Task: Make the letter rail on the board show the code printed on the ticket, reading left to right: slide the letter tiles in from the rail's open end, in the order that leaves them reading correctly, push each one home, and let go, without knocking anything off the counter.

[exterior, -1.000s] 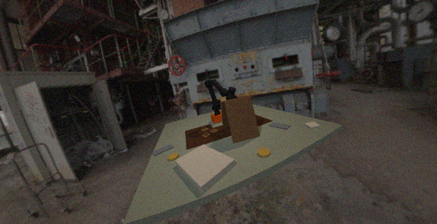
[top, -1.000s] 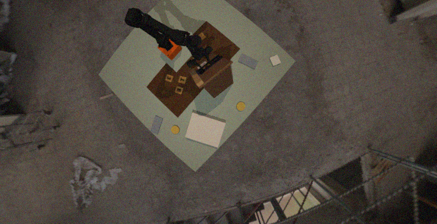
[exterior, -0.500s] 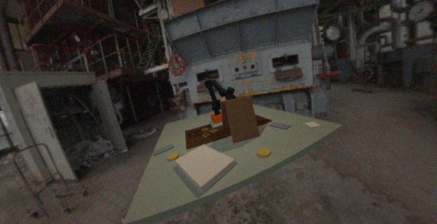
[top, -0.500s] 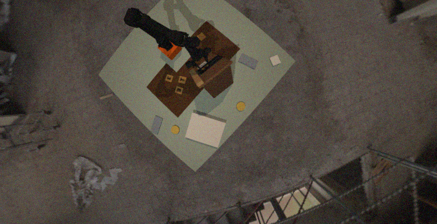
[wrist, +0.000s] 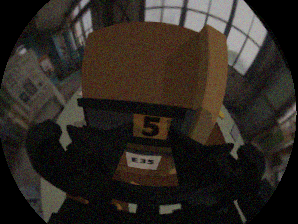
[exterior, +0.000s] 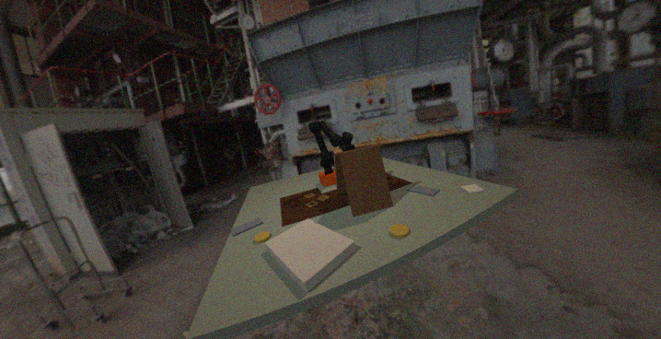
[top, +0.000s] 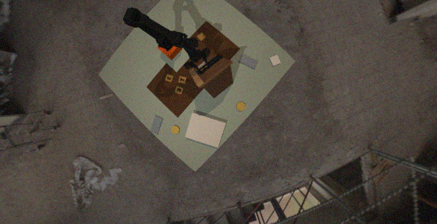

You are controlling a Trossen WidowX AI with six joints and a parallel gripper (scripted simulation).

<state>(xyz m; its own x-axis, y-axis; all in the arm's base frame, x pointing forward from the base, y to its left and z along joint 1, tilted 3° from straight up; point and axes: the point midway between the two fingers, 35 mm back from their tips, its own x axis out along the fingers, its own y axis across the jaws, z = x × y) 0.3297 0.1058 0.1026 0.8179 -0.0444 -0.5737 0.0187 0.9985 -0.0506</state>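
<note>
My gripper tip is now 6 cm past the white ticket, 1 cm to the right of it and 9 cm above it. The rest, counted from my gripper tip: tan tile (28 cm behind, 16 cm to the left, 16 cm below); then white slab (34 cm ahead, 29 cm to the right, 14 cm below); then brown mat (16 cm behind, 7 cm to the right, 16 cm below).
</note>
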